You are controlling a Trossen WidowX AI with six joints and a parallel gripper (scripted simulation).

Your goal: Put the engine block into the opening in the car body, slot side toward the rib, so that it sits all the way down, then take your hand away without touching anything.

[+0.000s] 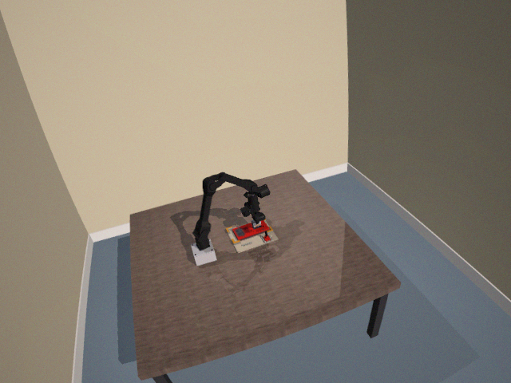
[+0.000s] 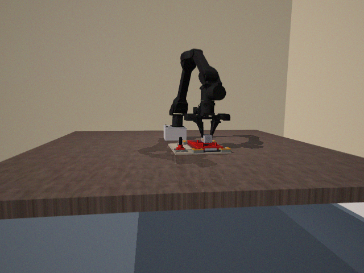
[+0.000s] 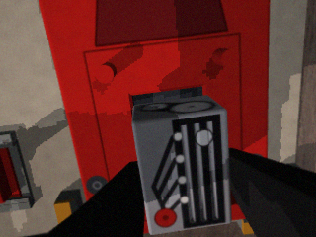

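Now: the black post 110 mm to the right of my gripper tip and 20 mm below it. Also, from my gripper tip: grey engine block: 10 mm below.
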